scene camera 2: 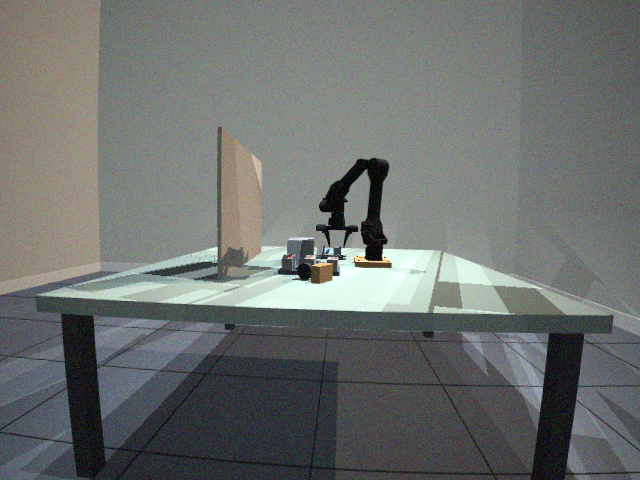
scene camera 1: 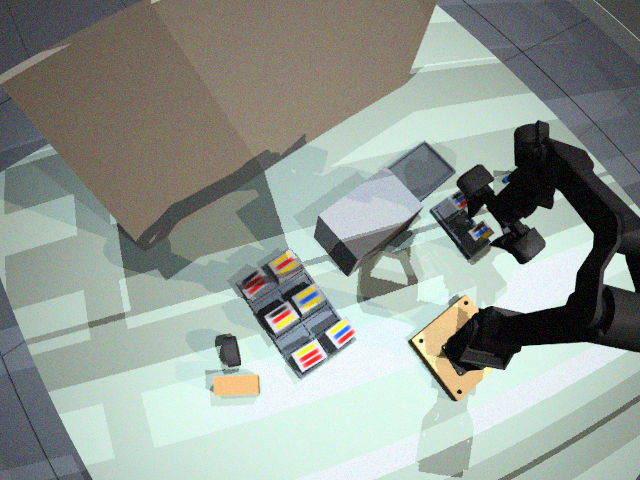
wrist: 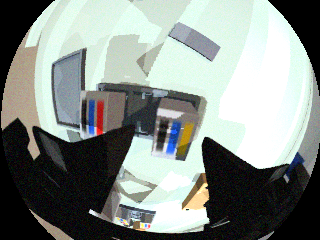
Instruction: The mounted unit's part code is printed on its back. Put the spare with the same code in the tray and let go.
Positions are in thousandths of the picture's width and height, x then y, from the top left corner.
Scene:
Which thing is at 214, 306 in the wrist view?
A dark tray.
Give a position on a brown board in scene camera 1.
252, 243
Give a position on a dark rack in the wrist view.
At 439, 452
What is my gripper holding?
Nothing.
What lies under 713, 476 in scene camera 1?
A dark rack.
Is my gripper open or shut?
Open.

